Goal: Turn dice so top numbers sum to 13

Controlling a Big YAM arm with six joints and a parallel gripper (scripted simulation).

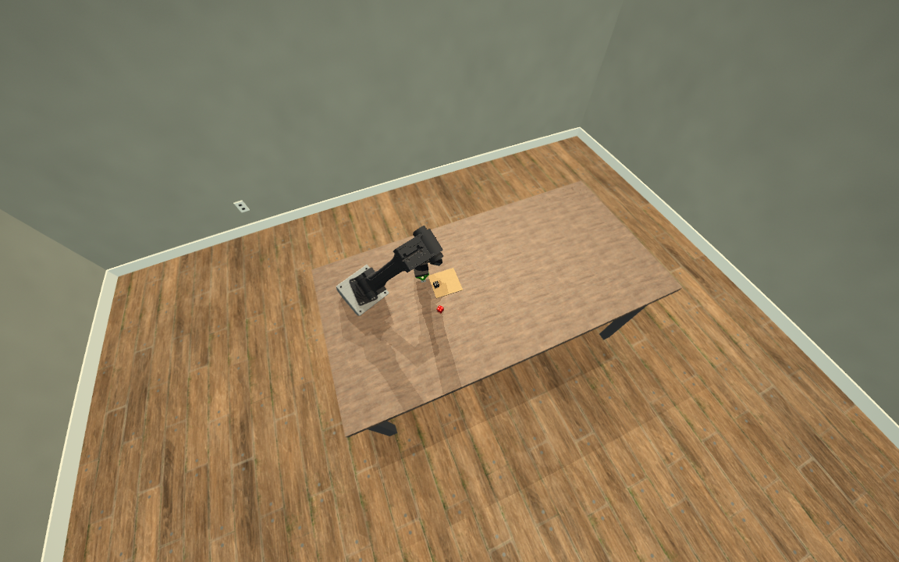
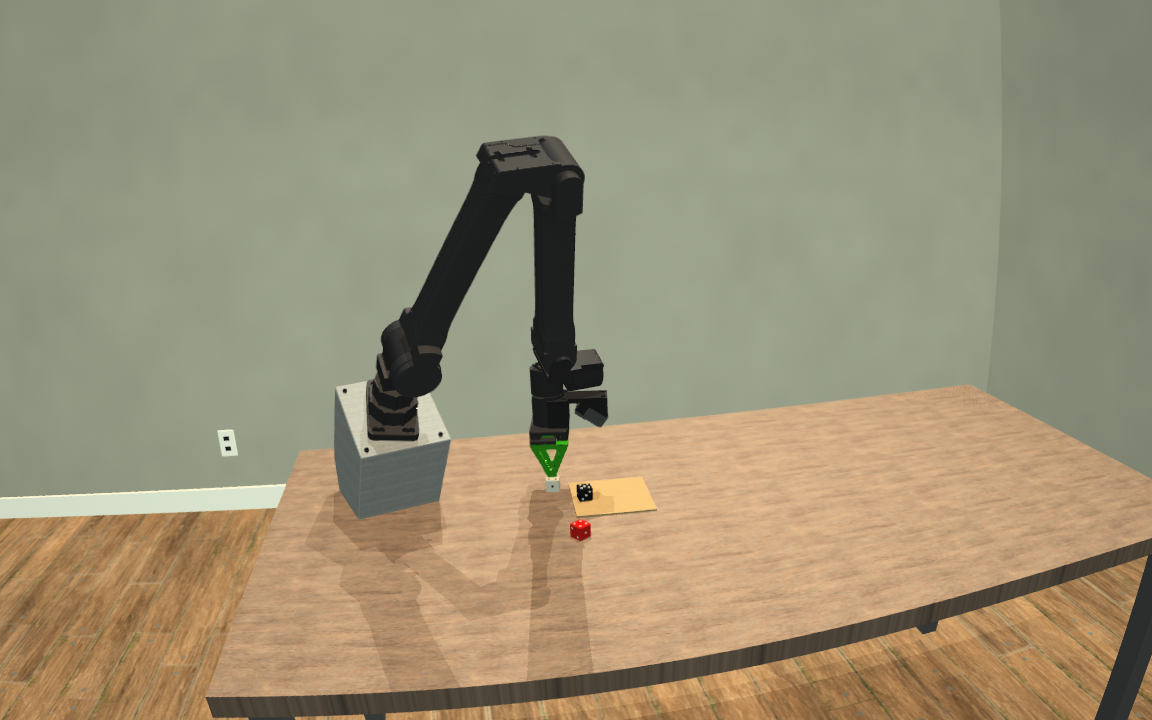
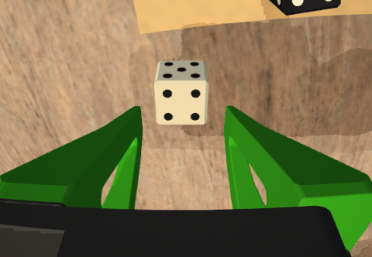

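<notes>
My hand is 3 cm above the white die. From my hand the other things lie so: tan mat (9 cm ahead, 7 cm to the right, 4 cm below); black die (7 cm to the right, 4 cm ahead, 3 cm below); red die (19 cm to the right, 3 cm below, 1 cm behind).
</notes>
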